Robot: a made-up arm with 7 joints. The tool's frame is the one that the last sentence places.
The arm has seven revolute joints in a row. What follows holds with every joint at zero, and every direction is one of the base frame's.
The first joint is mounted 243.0 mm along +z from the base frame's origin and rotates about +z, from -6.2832 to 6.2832 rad.
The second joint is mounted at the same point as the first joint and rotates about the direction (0, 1, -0.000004), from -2.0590 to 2.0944 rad.
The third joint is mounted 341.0 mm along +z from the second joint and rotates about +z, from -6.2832 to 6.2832 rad.
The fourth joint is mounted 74.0 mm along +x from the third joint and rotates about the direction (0, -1, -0.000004), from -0.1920 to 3.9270 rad.
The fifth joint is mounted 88.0 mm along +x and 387.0 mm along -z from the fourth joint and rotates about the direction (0, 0.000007, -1), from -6.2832 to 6.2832 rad.
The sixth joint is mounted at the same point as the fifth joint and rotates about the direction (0, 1, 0.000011), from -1.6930 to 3.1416 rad.
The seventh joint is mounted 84.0 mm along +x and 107.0 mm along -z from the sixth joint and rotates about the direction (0, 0.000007, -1), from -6.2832 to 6.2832 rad.
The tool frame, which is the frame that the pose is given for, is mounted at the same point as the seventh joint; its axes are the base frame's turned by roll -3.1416, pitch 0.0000 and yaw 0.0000 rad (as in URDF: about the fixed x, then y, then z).
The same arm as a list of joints. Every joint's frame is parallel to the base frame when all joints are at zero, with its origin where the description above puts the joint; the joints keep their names.
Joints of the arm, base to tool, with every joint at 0 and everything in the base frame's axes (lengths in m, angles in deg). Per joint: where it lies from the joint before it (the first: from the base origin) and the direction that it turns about. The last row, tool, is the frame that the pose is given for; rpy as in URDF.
joint 1: offset 0 0 0.243 axis +z
joint 2: offset 0 0 0 axis +y
joint 3: offset 0 0 0.341 axis +z
joint 4: offset 0.074 0 0 axis -y
joint 5: offset 0.088 0 -0.387 axis -z
joint 6: offset 0 0 0 axis +y
joint 7: offset 0.084 0 -0.107 axis -z
tool: offset 0 0 0 rpy 180 0 0
Joint limits (deg, base to tool): -360..360 -117.97..120 -360..360 -11..225 -360..360 -97..180 -360..360

